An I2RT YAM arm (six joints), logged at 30 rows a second.
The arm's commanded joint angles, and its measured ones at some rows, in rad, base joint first. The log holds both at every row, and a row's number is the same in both.
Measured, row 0:
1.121, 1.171, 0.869, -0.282, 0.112, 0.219
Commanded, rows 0 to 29:
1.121, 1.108, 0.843, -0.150, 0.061, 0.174
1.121, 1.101, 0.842, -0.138, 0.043, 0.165
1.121, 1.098, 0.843, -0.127, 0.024, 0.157
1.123, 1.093, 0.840, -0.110, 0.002, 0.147
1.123, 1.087, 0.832, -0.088, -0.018, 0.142
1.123, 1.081, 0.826, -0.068, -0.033, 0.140
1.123, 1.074, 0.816, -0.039, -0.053, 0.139
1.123, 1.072, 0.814, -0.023, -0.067, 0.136
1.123, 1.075, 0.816, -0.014, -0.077, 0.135
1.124, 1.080, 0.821, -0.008, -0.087, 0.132
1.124, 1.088, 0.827, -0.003, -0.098, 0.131
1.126, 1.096, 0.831, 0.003, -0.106, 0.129
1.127, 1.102, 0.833, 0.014, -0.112, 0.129
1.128, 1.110, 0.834, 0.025, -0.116, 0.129
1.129, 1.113, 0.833, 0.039, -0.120, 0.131
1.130, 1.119, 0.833, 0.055, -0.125, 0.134
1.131, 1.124, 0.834, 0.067, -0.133, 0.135
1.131, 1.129, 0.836, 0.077, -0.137, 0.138
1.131, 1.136, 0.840, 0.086, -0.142, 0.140
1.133, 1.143, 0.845, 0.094, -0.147, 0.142
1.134, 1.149, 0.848, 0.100, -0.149, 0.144
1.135, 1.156, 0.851, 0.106, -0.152, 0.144
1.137, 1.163, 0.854, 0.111, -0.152, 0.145
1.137, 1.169, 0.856, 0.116, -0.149, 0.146
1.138, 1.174, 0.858, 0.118, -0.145, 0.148
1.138, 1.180, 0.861, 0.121, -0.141, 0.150
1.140, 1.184, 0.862, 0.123, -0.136, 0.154
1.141, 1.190, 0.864, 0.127, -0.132, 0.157
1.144, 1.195, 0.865, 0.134, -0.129, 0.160
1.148, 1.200, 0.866, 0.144, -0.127, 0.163
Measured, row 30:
1.137, 1.187, 0.834, 0.094, -0.128, 0.150
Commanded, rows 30 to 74:
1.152, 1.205, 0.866, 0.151, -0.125, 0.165
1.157, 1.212, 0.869, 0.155, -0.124, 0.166
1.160, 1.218, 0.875, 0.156, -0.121, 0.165
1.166, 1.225, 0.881, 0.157, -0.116, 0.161
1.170, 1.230, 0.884, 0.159, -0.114, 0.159
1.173, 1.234, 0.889, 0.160, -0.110, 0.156
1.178, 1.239, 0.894, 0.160, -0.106, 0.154
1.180, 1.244, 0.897, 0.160, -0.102, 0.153
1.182, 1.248, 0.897, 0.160, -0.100, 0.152
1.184, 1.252, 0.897, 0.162, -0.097, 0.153
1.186, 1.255, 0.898, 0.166, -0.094, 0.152
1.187, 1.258, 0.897, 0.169, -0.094, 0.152
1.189, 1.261, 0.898, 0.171, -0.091, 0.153
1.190, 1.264, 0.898, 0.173, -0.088, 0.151
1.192, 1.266, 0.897, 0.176, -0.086, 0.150
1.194, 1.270, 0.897, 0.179, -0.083, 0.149
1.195, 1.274, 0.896, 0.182, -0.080, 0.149
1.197, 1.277, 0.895, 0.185, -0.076, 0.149
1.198, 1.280, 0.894, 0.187, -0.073, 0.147
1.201, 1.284, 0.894, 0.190, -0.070, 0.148
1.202, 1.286, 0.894, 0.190, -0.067, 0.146
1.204, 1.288, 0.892, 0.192, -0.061, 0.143
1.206, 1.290, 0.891, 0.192, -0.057, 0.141
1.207, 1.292, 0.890, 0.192, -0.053, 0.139
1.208, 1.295, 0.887, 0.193, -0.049, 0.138
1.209, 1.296, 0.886, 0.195, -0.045, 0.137
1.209, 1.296, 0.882, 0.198, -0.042, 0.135
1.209, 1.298, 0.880, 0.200, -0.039, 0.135
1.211, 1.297, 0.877, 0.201, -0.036, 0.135
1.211, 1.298, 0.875, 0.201, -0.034, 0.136
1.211, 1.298, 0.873, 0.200, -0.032, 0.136
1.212, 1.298, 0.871, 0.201, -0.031, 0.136
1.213, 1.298, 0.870, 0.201, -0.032, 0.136
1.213, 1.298, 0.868, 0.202, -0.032, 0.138
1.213, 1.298, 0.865, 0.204, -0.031, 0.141
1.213, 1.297, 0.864, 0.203, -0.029, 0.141
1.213, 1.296, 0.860, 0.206, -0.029, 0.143
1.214, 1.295, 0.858, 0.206, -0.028, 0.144
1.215, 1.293, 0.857, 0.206, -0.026, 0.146
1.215, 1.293, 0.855, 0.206, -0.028, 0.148
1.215, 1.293, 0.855, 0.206, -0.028, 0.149
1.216, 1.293, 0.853, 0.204, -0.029, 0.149
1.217, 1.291, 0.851, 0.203, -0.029, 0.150
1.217, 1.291, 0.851, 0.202, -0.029, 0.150
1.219, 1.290, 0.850, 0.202, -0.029, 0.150
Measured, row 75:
1.208, 1.288, 0.865, 0.178, -0.036, 0.153
